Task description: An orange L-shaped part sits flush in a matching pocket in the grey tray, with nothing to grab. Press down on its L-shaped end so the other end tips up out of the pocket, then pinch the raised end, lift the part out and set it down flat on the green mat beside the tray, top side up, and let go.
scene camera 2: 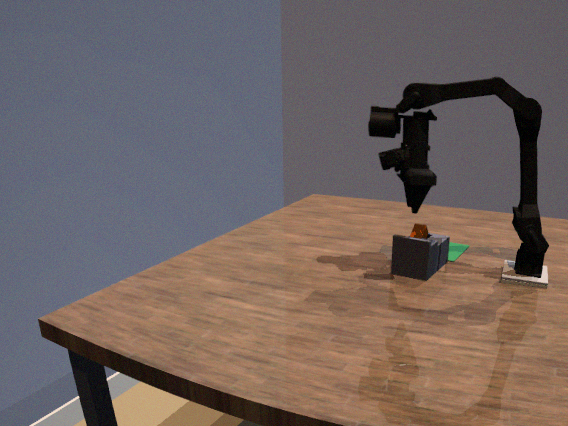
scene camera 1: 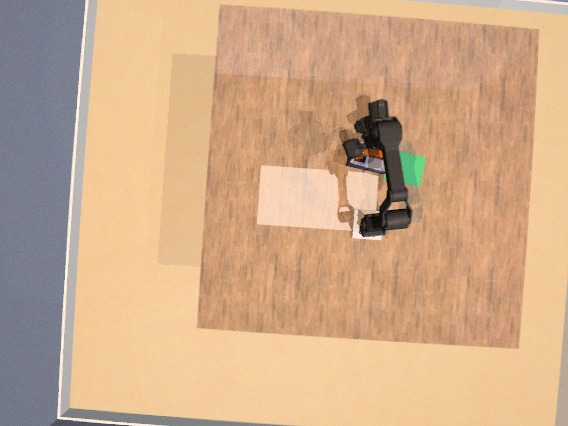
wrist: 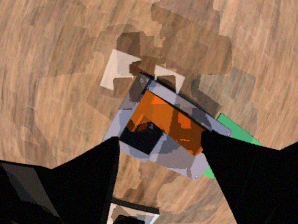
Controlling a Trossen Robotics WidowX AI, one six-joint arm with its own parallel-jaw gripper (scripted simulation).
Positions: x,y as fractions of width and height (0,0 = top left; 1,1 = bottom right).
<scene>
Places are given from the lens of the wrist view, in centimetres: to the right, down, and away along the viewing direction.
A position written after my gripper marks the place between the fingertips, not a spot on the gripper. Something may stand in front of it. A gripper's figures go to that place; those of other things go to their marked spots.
my gripper (wrist: 0.54,0.63): 1, 2, 10
orange L-shaped part (wrist: 0.63,0.59): 4, 2, 17
</scene>
